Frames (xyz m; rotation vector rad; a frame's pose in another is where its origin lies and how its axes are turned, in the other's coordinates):
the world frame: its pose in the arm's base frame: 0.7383 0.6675 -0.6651 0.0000 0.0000 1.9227
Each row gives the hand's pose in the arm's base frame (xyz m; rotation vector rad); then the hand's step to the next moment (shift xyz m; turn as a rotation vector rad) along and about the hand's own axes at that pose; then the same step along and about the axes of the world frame.
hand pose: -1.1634 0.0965 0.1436 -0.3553 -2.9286 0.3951
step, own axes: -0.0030 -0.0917 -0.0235 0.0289 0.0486 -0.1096
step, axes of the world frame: -0.0719 0.0392 0.0476 0.0730 -0.0308 0.0945
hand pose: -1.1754 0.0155 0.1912 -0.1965 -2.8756 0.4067
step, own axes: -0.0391 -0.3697 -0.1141 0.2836 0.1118 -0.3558
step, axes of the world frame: -0.3190 0.0865 0.2050 0.2898 0.0804 0.3593
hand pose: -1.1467 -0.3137 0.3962 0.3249 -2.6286 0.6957
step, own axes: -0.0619 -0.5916 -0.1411 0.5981 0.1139 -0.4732
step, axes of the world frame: -0.4959 -0.1253 0.3348 0.3972 0.3010 0.5884
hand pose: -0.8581 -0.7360 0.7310 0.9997 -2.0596 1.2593
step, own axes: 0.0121 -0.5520 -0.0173 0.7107 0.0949 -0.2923
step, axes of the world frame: -0.2926 -0.3594 0.3007 0.2263 0.4287 0.6038
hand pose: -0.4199 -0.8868 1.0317 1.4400 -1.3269 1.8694
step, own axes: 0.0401 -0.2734 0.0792 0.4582 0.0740 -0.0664
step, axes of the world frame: -0.0398 -0.2408 0.1518 0.0236 0.2678 0.3841
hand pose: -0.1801 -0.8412 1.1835 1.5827 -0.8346 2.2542
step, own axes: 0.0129 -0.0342 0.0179 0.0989 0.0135 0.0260
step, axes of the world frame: 0.0052 -0.0304 0.0266 -0.0265 0.0349 0.0934
